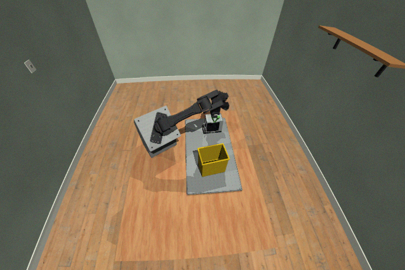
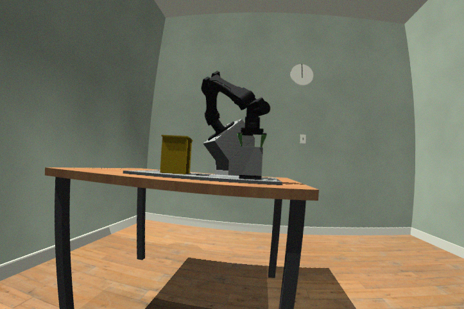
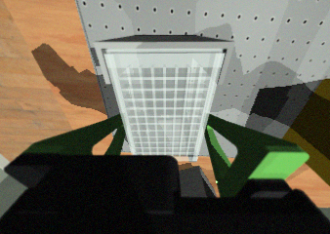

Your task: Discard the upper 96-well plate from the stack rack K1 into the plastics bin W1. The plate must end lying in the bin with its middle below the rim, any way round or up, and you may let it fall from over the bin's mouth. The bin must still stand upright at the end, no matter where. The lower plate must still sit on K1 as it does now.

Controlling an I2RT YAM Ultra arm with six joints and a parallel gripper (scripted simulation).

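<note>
Right now my hand is 50 mm past the yellow plastics bin, 370 mm to the left of it and 50 mm above it.
</note>
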